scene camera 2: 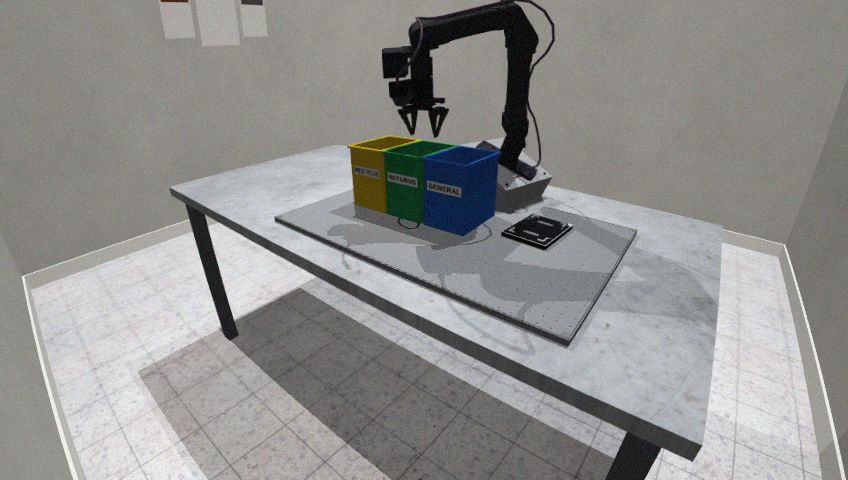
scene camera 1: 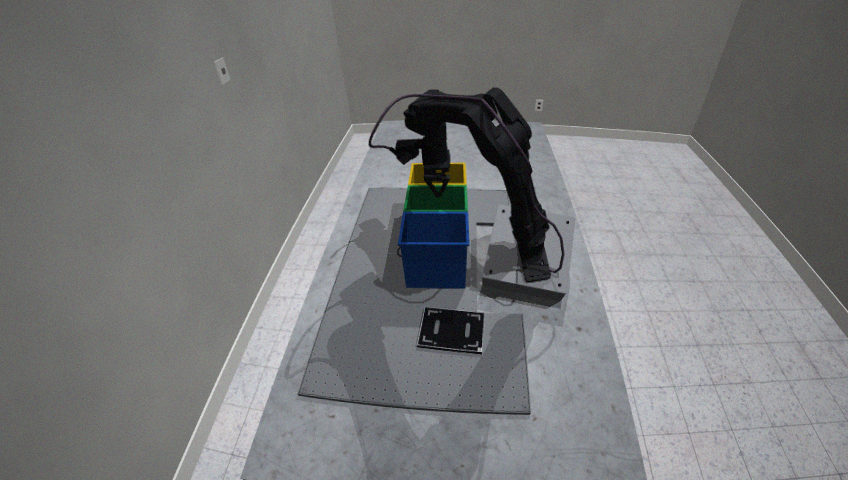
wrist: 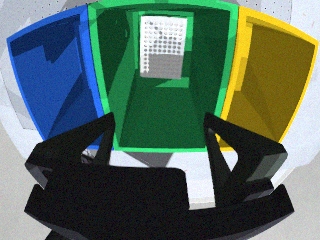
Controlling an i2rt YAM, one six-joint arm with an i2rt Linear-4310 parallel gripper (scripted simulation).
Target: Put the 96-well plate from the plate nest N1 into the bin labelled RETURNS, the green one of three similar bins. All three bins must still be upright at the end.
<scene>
white 96-well plate: wrist 175, 35; not seen in scene camera 1 (hidden by a blue bin)
green bin: scene camera 2 404, 171; scene camera 1 419, 198; wrist 151, 114
blue bin: scene camera 2; scene camera 1; wrist 50, 69
yellow bin: scene camera 2; scene camera 1; wrist 269, 77
same spot on blue bin: [scene camera 1: 433, 245] = [scene camera 2: 485, 160]
same spot on yellow bin: [scene camera 1: 456, 170] = [scene camera 2: 384, 145]
</scene>
